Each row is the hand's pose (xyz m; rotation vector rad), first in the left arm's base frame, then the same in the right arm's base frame.
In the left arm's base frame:
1: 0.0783 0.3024 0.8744 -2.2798 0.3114 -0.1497
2: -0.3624 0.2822 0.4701 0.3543 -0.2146 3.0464
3: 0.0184 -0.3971 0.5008 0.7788 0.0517 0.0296
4: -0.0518 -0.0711 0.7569 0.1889 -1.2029 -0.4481
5: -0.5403 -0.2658 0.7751 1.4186 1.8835 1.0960
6: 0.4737 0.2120 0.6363 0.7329 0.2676 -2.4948
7: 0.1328 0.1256 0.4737 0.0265 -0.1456 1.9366
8: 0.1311 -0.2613 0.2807 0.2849 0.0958 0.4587
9: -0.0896 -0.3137 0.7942 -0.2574 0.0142 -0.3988
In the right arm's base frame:
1: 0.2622 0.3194 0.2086 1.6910 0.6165 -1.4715
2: 0.3891 0.0227 0.7125 -1.4453 -1.5649 -0.9428
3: 1.0246 0.1013 0.2683 -0.9286 1.6339 0.6434
4: 0.6587 0.3015 0.3212 -0.5299 0.2725 1.3271
5: 0.8745 0.4532 0.7765 0.2979 -2.5741 1.0799
6: 0.3748 0.0276 -0.1427 -1.2865 -0.4871 -0.9208
7: 0.5121 -0.0444 0.2124 -0.3880 -2.1121 -1.7901
8: 0.9292 -0.1581 0.2122 -1.0754 1.8963 1.2756
9: 0.8907 0.3899 0.3276 -1.8026 0.8236 1.2368

